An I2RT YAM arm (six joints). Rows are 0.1 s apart.
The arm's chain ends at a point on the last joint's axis. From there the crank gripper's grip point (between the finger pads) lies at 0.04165 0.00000 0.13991 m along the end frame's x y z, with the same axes.
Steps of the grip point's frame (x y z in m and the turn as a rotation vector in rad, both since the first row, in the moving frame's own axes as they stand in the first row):
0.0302, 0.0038, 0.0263, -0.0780, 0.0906, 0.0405
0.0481, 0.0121, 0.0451, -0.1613, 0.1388, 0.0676
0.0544, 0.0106, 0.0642, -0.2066, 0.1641, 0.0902
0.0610, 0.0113, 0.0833, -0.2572, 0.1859, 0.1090
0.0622, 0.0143, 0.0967, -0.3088, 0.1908, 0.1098
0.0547, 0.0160, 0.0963, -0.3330, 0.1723, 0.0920
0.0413, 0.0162, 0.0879, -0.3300, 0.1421, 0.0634
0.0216, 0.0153, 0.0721, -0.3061, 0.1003, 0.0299
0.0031, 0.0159, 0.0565, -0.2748, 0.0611, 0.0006
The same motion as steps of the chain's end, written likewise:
0.0180, -0.0089, 0.0311, -0.0780, 0.0906, 0.0405
0.0301, -0.0133, 0.0542, -0.1613, 0.1388, 0.0676
0.0338, -0.0220, 0.0762, -0.2066, 0.1641, 0.0902
0.0384, -0.0289, 0.0985, -0.2572, 0.1859, 0.1090
0.0395, -0.0326, 0.1143, -0.3088, 0.1908, 0.1098
0.0341, -0.0331, 0.1136, -0.3330, 0.1723, 0.0920
0.0238, -0.0312, 0.1030, -0.3300, 0.1421, 0.0634
0.0087, -0.0276, 0.0836, -0.3061, 0.1003, 0.0299
-0.0052, -0.0217, 0.0645, -0.2748, 0.0611, 0.0006

